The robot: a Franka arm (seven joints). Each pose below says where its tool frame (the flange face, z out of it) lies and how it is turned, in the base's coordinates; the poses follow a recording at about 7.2 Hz.
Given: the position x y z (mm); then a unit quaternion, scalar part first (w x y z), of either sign.
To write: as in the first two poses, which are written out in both.
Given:
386, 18, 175, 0.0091, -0.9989, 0.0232, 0.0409
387, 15, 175, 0.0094, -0.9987, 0.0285, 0.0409
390, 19, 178, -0.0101, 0.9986, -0.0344, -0.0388
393, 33, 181, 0.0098, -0.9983, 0.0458, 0.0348
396, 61, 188, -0.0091, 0.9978, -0.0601, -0.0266
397, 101, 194, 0.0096, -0.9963, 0.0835, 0.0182
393, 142, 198, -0.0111, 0.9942, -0.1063, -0.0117
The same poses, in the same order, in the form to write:
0.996, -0.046, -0.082, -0.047, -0.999, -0.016, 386, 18, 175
0.995, -0.056, -0.082, -0.058, -0.998, -0.016, 387, 15, 175
0.995, -0.068, -0.078, -0.069, -0.997, -0.018, 390, 19, 178
0.993, -0.091, -0.070, -0.092, -0.996, -0.016, 393, 33, 181
0.991, -0.119, -0.054, -0.120, -0.993, -0.015, 396, 61, 188
0.985, -0.166, -0.038, -0.167, -0.986, -0.016, 397, 101, 194
0.977, -0.211, -0.026, -0.212, -0.977, -0.020, 393, 142, 198

